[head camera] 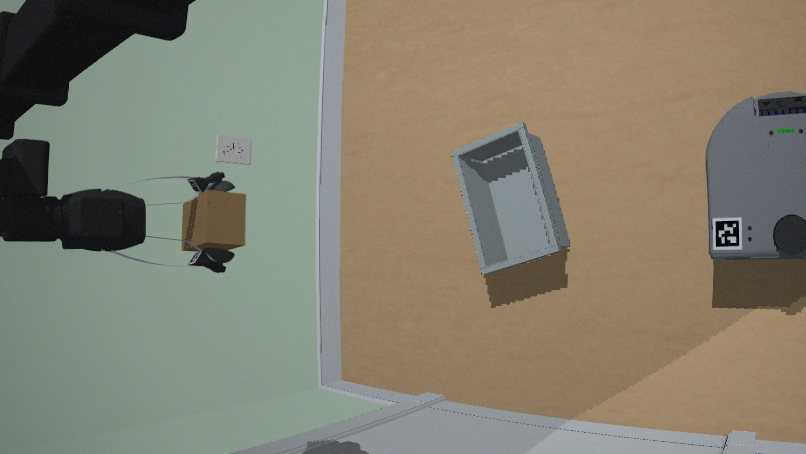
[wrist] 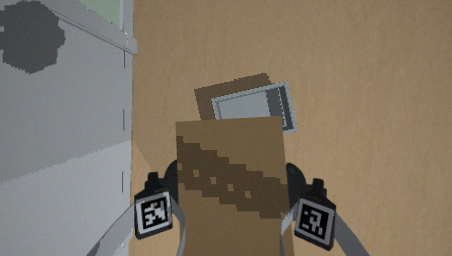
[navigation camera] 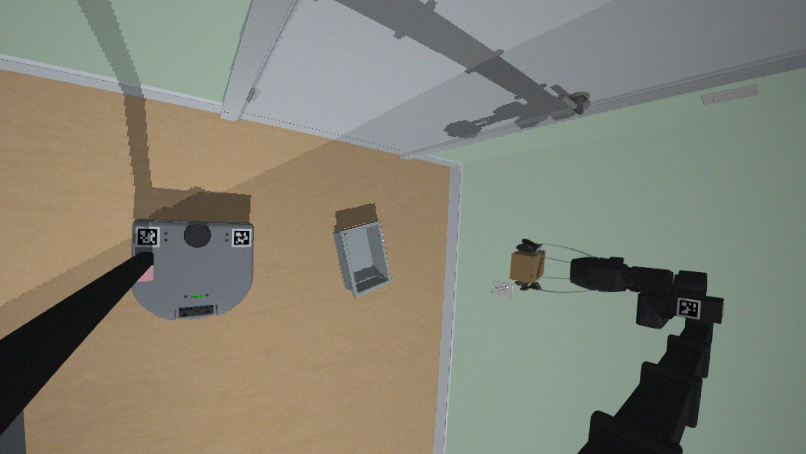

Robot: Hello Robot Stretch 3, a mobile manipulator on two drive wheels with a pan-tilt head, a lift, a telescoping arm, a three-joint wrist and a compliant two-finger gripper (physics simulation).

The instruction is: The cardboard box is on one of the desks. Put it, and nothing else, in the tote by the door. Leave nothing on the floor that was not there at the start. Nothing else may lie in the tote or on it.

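Places are measured from the robot's base along level axes (x back, y left, z down), in centimetres.
Where they show: gripper, fingertip midpoint: [head camera: 231, 221] [navigation camera: 516, 264]; robot's base at its link origin: [head camera: 789, 233] [navigation camera: 197, 234].
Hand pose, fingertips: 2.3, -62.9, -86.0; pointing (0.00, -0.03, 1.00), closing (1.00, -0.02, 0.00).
Observation:
Each offset is from my fingertips to the top centre of the thing, as dx, dy, dz. Level surfaces: height alone.
The brown cardboard box {-0.3, +0.0, -6.5} [head camera: 226, 219] [navigation camera: 524, 266] [wrist: 230, 140] is between the two fingers of my gripper [head camera: 213, 222] [navigation camera: 528, 265] [wrist: 235, 179], which is shut on it and holds it in the air. In the head and navigation views the box shows against the green wall, apart from the tote. The grey tote {+6.8, -2.1, +74.0} [head camera: 550, 191] [navigation camera: 342, 262] [wrist: 244, 106] stands upright on the floor between the wall and my base. No object shows inside it in the head and navigation views. In the wrist view the box hides the tote's near part.
My base [head camera: 738, 180] [navigation camera: 219, 276] stands on the wood floor {dz +86.0} [head camera: 423, 327] beside the tote. A light grey door [navigation camera: 349, 95] is in the wall near the tote. An outlet plate {+21.8, -64.0, +40.3} [head camera: 234, 149] [navigation camera: 501, 288] is on the green wall [head camera: 270, 315]. My arm [navigation camera: 648, 389] extends along that wall in view.

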